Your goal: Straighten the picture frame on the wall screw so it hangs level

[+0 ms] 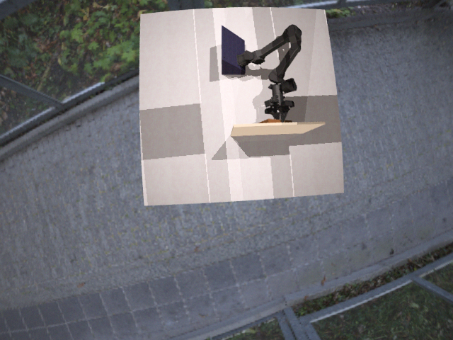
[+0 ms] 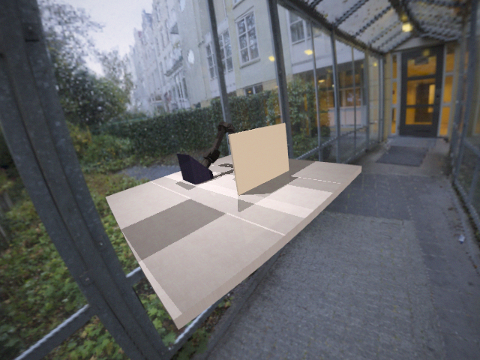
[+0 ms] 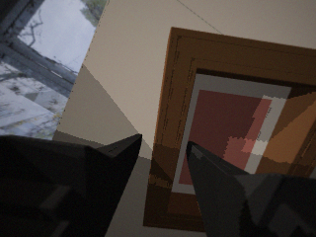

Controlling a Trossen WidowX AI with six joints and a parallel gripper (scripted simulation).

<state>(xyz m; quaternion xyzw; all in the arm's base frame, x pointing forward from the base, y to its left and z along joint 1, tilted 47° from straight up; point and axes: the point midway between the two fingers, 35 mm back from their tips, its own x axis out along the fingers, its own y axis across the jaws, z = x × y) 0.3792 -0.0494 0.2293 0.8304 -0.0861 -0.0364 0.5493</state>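
Now: the picture frame 5 cm below my gripper tip and 2 cm to the right of it. From my gripper tip the other things lie so: beige wall panel: 6 cm below, 2 cm to the right, 1 cm ahead.
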